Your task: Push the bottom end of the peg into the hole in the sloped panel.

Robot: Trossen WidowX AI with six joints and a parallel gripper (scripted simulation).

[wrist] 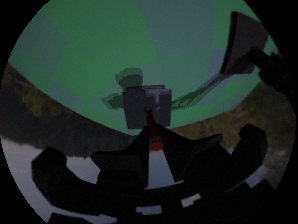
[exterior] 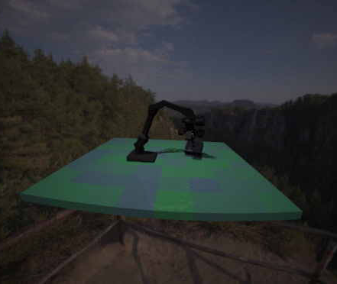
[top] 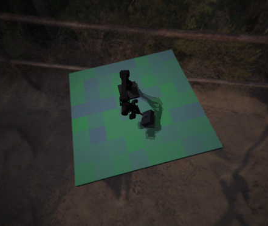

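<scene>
Right now my gripper tip is 3 cm short of the panel, 6 cm to the right of it and 9 cm above it. The rest, counted from my gripper tip: dark red peg 1 cm to the right, 1 cm above.
</scene>
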